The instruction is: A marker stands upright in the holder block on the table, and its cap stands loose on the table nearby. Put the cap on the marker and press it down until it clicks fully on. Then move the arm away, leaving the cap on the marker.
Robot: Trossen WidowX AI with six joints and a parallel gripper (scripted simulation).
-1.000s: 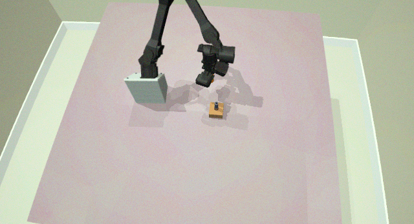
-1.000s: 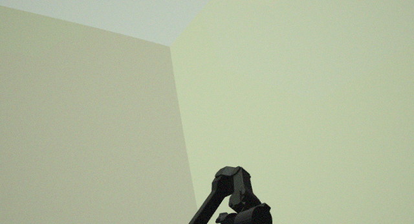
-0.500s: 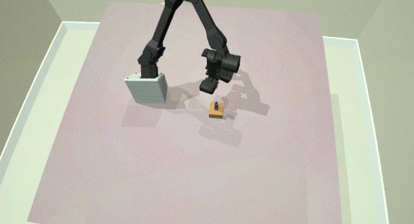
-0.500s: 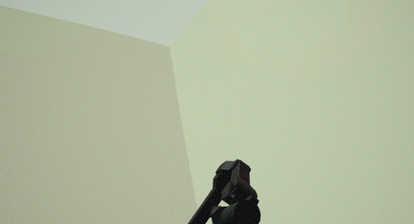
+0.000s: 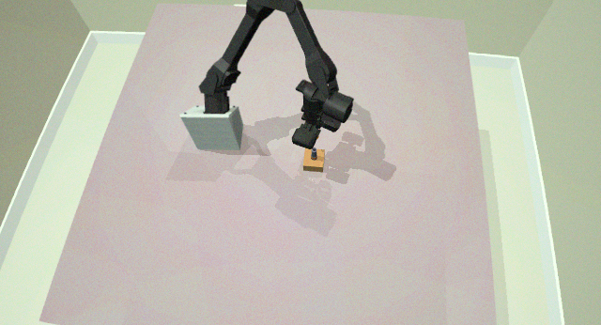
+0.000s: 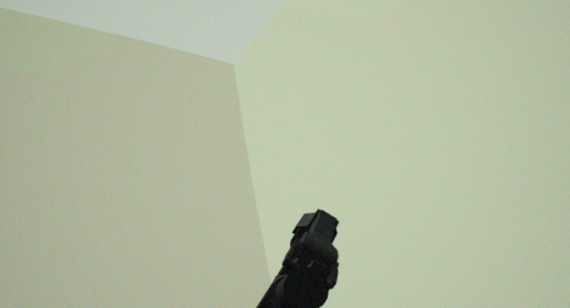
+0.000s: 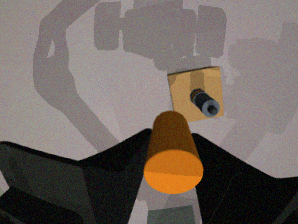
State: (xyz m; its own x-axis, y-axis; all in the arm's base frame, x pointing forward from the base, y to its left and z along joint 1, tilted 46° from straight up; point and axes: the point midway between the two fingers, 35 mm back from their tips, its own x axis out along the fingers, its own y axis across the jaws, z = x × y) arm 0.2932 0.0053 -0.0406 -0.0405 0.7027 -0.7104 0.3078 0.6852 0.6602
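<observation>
My gripper tip is now 40 mm to the left of the holder block and 100 mm above it. Round my gripper tip: orange cap (10 mm above).
</observation>
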